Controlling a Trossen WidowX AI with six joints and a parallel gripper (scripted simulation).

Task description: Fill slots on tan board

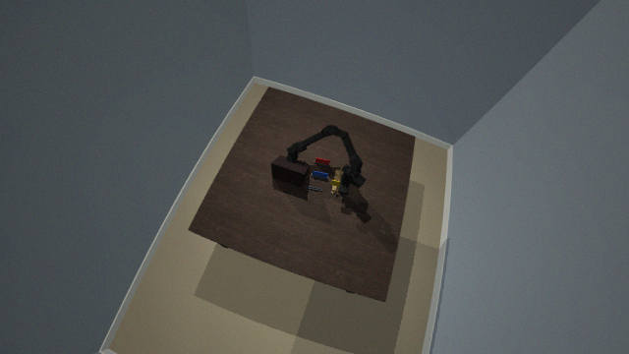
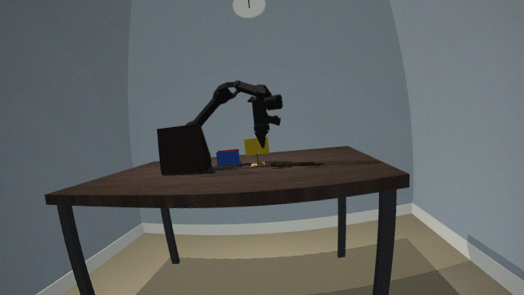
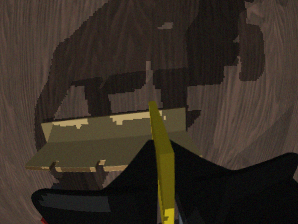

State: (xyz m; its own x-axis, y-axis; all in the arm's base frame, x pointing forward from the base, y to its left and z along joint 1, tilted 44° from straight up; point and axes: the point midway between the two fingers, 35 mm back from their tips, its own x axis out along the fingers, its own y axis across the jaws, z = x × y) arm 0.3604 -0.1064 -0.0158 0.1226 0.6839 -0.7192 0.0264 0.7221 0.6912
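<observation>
My gripper tip is 30 mm past the yellow board. Also, from my gripper tip: red board 160 mm to the left, 160 mm behind, 50 mm below; tan board 50 mm to the left, 50 mm below, 30 mm behind; blue board 160 mm behind, 60 mm to the left, 50 mm below.
</observation>
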